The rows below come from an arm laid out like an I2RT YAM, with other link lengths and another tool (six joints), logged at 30 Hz.
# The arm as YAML. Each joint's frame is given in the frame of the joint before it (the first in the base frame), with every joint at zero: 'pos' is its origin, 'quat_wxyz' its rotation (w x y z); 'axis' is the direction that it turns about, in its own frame. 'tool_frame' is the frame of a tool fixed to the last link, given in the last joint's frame.
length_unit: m
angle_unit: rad
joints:
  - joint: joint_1
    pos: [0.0, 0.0, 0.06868]
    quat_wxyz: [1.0, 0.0, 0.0, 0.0]
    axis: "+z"
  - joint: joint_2
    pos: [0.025, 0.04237, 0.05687]
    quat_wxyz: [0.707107, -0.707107, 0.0, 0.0]
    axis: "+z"
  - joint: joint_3
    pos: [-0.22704, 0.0, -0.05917]
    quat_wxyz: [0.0, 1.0, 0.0, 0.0]
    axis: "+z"
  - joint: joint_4
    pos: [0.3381, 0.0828, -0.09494]
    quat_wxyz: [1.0, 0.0, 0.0, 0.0]
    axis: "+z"
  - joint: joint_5
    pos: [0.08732, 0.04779, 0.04]
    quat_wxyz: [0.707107, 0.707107, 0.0, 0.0]
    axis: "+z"
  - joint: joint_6
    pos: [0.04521, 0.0, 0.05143]
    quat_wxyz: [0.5, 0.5, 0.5, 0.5]
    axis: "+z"
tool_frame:
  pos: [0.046, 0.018, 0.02]
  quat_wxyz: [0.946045, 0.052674, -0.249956, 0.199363]
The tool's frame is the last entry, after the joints.
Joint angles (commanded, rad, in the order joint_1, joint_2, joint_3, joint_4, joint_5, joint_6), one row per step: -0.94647, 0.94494, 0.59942, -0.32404, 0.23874, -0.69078; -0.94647, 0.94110, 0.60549, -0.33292, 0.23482, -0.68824; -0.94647, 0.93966, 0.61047, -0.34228, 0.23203, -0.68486; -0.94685, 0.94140, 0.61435, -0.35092, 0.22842, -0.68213; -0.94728, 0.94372, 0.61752, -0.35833, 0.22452, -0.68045; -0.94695, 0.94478, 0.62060, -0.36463, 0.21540, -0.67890; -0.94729, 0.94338, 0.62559, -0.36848, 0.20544, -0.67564; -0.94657, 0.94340, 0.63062, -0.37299, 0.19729, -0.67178; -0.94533, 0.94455, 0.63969, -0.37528, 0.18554, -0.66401; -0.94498, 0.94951, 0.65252, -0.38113, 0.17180, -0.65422; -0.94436, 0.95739, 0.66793, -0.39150, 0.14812, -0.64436; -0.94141, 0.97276, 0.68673, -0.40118, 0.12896, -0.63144; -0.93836, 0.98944, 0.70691, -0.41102, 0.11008, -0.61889; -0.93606, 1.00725, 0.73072, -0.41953, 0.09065, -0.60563; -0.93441, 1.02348, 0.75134, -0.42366, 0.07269, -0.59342; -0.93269, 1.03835, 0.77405, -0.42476, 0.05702, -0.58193; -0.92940, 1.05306, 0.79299, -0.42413, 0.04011, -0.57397; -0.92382, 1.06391, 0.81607, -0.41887, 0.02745, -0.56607
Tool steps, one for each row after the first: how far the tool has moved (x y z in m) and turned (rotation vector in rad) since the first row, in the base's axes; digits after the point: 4 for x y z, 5 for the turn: 0.0000, 0.0002, 0.0028, 0.00123, -0.00449, 0.00154; 0.0000, 0.0005, 0.0043, 0.00550, -0.00673, 0.00168; -0.0001, 0.0006, 0.0043, 0.01281, -0.00682, 0.00243; 0.0000, 0.0005, 0.0039, 0.02001, -0.00623, 0.00397; 0.0006, 0.0006, 0.0038, 0.02728, -0.00952, 0.01041; 0.0012, 0.0005, 0.0057, 0.02978, -0.01847, 0.01585; 0.0020, 0.0005, 0.0070, 0.03345, -0.02574, 0.02056; 0.0035, 0.0001, 0.0099, 0.03541, -0.04064, 0.02632; 0.0050, -0.0007, 0.0127, 0.04170, -0.05591, 0.03145; 0.0074, -0.0016, 0.0148, 0.05598, -0.07331, 0.04434; 0.0107, -0.0027, 0.0161, 0.07255, -0.08861, 0.05387; 0.0142, -0.0040, 0.0175, 0.08925, -0.10332, 0.06334; 0.0179, -0.0059, 0.0204, 0.10346, -0.12087, 0.07216; 0.0213, -0.0078, 0.0228, 0.11466, -0.13841, 0.08001; 0.0248, -0.0101, 0.0271, 0.11953, -0.15782, 0.08724; 0.0289, -0.0118, 0.0300, 0.12558, -0.17405, 0.09909; 0.0337, -0.0134, 0.0369, 0.11973, -0.19498, 0.11147
